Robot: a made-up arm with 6 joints.
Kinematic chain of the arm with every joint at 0, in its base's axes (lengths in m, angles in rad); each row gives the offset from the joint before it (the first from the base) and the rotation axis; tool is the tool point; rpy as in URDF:
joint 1: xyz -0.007 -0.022 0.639 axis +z
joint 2: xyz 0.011 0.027 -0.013 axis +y
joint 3: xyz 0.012 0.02 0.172 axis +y
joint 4: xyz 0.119 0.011 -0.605 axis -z
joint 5: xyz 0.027 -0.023 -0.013 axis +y
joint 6: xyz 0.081 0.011 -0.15 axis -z
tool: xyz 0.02 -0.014 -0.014 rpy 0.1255 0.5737 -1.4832
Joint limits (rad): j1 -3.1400..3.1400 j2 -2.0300..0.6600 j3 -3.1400..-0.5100 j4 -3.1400..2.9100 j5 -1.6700..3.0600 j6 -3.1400..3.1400
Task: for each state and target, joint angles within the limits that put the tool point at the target. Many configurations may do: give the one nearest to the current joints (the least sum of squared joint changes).
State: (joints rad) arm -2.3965 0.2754 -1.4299 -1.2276 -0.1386 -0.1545
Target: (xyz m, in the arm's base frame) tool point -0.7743 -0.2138 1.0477
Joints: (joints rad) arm -3.1260 -0.0584 -1.5765 -1.1415 -0.0936 -0.1341
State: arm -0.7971 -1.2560 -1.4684 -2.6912 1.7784 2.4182
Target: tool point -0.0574 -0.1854 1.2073
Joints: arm -1.5336 -1.3137 -0.9513 -2.1191 2.1381 2.5115
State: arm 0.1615 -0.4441 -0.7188 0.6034 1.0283 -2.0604
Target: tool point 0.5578 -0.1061 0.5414
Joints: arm -0.3612 -0.6963 -0.5563 0.3669 1.6537 -2.1540
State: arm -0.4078 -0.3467 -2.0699 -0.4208 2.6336 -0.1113
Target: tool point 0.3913 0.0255 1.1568
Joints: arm 0.1179 -0.2352 -2.0952 -0.2299 2.4792 -0.1430
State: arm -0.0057 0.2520 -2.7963 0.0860 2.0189 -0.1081
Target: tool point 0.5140 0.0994 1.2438
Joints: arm 0.1243 0.3190 -2.7512 0.1297 1.9917 -0.1157
